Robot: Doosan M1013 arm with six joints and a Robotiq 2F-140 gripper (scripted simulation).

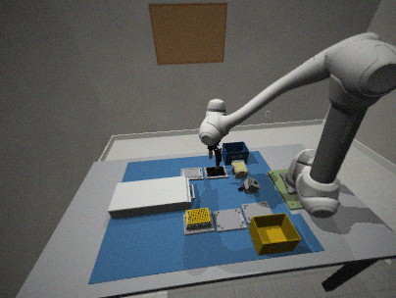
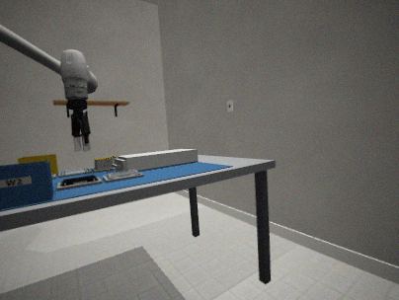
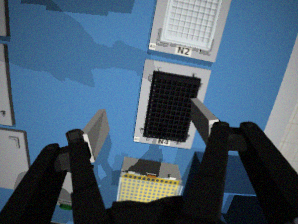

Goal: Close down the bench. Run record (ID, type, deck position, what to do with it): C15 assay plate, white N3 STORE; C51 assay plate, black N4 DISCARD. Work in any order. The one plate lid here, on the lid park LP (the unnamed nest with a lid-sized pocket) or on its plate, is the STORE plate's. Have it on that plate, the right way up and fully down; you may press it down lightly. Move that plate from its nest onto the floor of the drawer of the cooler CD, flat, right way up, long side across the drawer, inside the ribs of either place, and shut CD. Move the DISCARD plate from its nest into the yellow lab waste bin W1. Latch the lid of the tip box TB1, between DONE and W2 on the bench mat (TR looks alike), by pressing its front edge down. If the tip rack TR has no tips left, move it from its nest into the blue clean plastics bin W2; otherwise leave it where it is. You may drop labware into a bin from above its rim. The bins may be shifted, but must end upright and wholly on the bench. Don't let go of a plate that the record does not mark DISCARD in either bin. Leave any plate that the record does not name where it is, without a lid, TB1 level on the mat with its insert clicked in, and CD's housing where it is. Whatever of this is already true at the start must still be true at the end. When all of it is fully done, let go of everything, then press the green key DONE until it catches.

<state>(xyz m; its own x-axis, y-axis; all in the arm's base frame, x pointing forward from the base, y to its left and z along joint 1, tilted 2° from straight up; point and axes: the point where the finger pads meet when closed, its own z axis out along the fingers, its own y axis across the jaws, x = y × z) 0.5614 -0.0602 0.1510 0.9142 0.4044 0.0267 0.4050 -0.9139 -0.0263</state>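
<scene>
Right now my hand is 140 mm above the black plate, 50 mm to the left of it and 20 mm past it. Also, from my hand: plate lid (240 mm ahead, 180 mm to the left, 130 mm below); DONE key box (250 mm behind, 110 mm below, 100 mm to the left); blue bin W2 (210 mm to the right, 180 mm behind, 120 mm below).
</scene>
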